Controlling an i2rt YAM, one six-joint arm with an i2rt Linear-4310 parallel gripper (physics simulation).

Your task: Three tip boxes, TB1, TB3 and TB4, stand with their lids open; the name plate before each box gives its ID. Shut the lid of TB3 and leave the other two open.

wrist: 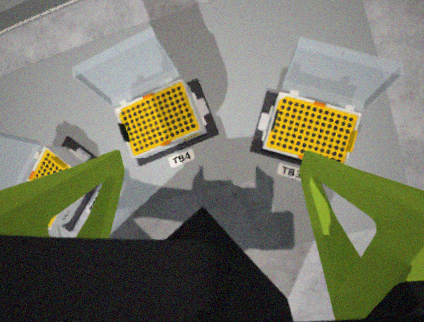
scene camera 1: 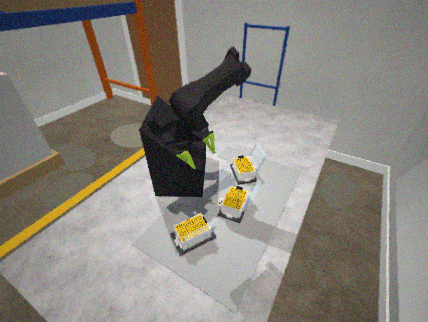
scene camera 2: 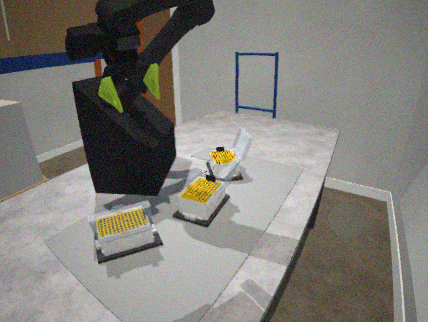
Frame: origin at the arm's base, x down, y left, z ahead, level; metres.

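Where they show: gripper, between the fingertips: (wrist: 212,160) (scene camera 1: 205,160) (scene camera 2: 141,104); arm's base, origin of its link: (scene camera 1: 172,133) (scene camera 2: 121,102).
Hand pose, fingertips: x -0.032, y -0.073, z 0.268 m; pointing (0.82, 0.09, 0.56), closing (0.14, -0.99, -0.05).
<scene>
Each offset is from my fingertips to the top centre of the thing. "spot": to the spot under its first point. Level surfaces: height alone.
TB3 @[spot: dz +0.099, dx +0.172, dy -0.173 m] (scene camera 1: 192,237) (scene camera 2: 125,232) (wrist: 312,127), a white box with yellow tips, is nearest the scene cameras and at the right in the wrist view. Its clear lid @[spot: dz +0.097, dx +0.198, dy -0.146 m] (wrist: 345,72) stands open on the side away from the arm. Its name plate @[spot: dz -0.033, dx +0.304, dy -0.086 m] (wrist: 288,171) is partly behind a finger. TB4 @[dz +0.061, dx +0.231, dy +0.119 m] (scene camera 1: 233,201) (scene camera 2: 201,194) (wrist: 159,120) is in the middle, lid @[spot: dz +0.131, dx +0.205, dy +0.137 m] (wrist: 132,67) open. TB1 @[dz -0.043, dx +0.231, dy +0.328 m] (scene camera 1: 243,167) (scene camera 2: 222,158) (wrist: 46,166) is farthest, lid @[spot: dz +0.002, dx +0.204, dy +0.385 m] (scene camera 1: 258,156) (scene camera 2: 243,144) open. My gripper (scene camera 1: 204,160) (scene camera 2: 140,105) (wrist: 212,160) is open and empty, above the boxes on their name-plate side.
The boxes stand on a grey mat @[dx +0.305 m] (scene camera 1: 225,280) (scene camera 2: 175,290) on the pale table @[dx +0.308 m] (scene camera 1: 85,265) (scene camera 2: 30,265). The black arm pedestal (scene camera 1: 172,170) (scene camera 2: 125,160) rises beside the mat. A blue frame (scene camera 1: 266,27) (scene camera 2: 256,53) stands beyond the table's far end.
</scene>
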